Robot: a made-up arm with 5 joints.
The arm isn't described. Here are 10 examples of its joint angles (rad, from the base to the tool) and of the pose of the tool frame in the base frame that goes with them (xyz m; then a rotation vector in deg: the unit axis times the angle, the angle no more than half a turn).
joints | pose
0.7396 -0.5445 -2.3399 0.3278 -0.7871 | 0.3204 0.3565 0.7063 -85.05 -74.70 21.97
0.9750 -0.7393 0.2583 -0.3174 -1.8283 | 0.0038 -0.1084 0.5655 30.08 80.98 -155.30
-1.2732 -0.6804 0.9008 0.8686 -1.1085 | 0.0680 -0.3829 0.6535 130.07 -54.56 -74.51
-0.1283 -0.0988 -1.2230 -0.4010 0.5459 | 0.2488 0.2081 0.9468 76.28 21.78 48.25
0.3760 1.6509 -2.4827 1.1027 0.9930 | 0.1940 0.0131 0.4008 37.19 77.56 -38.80
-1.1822 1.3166 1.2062 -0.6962 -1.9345 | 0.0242 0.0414 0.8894 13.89 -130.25 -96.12
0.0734 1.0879 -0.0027 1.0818 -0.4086 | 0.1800 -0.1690 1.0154 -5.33 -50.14 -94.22
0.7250 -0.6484 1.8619 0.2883 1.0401 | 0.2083 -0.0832 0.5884 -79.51 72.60 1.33
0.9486 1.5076 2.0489 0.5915 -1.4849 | -0.0067 0.4126 0.7453 -22.70 -68.89 43.79
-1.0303 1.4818 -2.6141 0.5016 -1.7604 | 0.4988 -0.0121 0.3764 137.81 72.69 -73.65
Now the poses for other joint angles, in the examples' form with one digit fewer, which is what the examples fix.
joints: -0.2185 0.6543 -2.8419 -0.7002 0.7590
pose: 0.092 -0.032 0.955 105.0 -30.4 83.2
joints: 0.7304 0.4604 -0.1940 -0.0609 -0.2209
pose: 0.269 -0.016 0.487 0.1 72.7 -53.7
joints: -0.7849 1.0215 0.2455 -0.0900 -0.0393
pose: 0.415 -0.061 0.828 -18.2 -25.1 -63.1
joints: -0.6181 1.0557 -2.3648 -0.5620 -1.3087
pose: 0.457 0.201 0.663 107.3 76.3 1.2
